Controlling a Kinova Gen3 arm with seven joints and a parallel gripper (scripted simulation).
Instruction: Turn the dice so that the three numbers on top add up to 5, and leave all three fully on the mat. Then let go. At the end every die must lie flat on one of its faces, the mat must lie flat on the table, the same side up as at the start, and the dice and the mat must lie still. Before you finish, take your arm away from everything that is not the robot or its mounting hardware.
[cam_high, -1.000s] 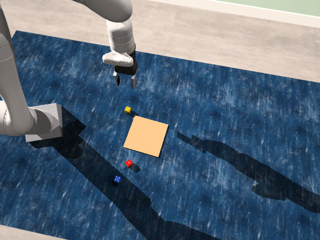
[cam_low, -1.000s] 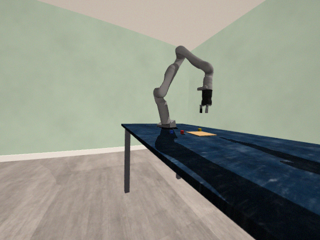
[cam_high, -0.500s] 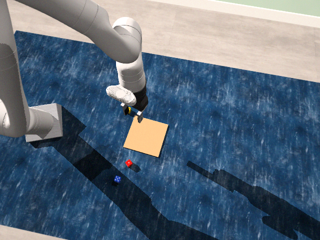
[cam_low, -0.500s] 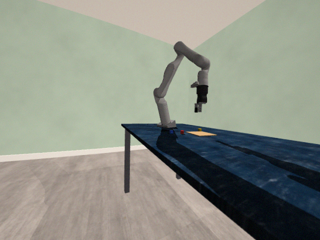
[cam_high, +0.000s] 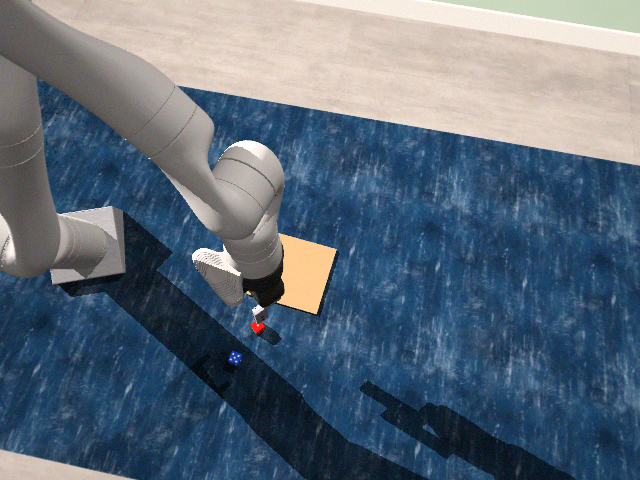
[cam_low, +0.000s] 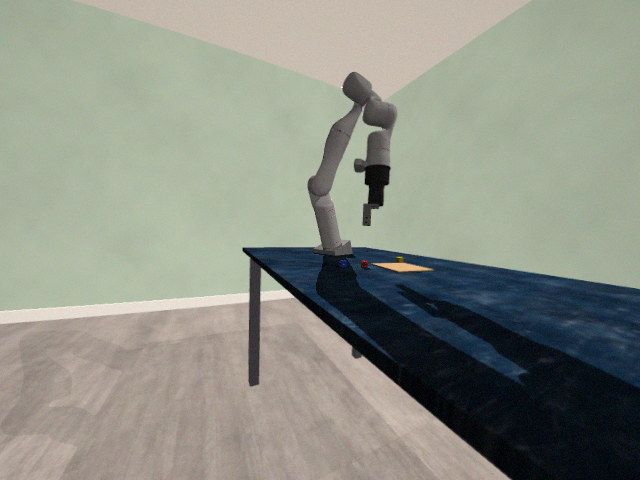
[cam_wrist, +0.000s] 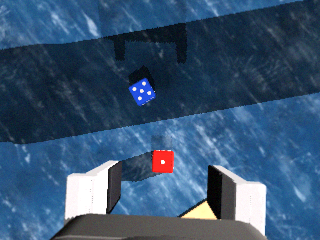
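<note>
Now: hand 140 mm above the red die. The rest, counted from my hand: blue die 140 mm below, 70 mm to the right, 20 mm behind; tan mat 150 mm below, 120 mm to the left, 30 mm ahead; yellow die 210 mm to the left, 140 mm below, 70 mm behind.
</note>
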